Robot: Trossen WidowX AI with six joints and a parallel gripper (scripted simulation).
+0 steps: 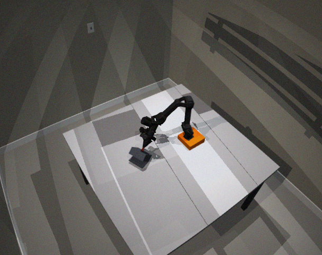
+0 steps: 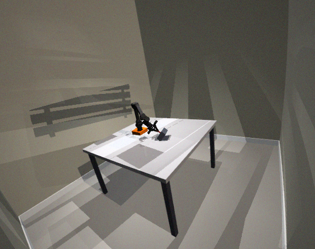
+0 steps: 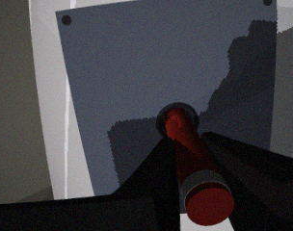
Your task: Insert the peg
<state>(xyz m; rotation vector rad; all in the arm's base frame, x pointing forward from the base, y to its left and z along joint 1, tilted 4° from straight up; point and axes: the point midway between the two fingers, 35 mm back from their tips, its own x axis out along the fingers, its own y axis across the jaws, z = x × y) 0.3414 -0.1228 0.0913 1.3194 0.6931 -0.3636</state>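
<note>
The grey sloped panel lies 4 cm below my gripper tip, 4 cm ahead of it and 1 cm to the left of it. From my gripper tip the other things lie so: red peg 1 cm behind, 1 cm above.
</note>
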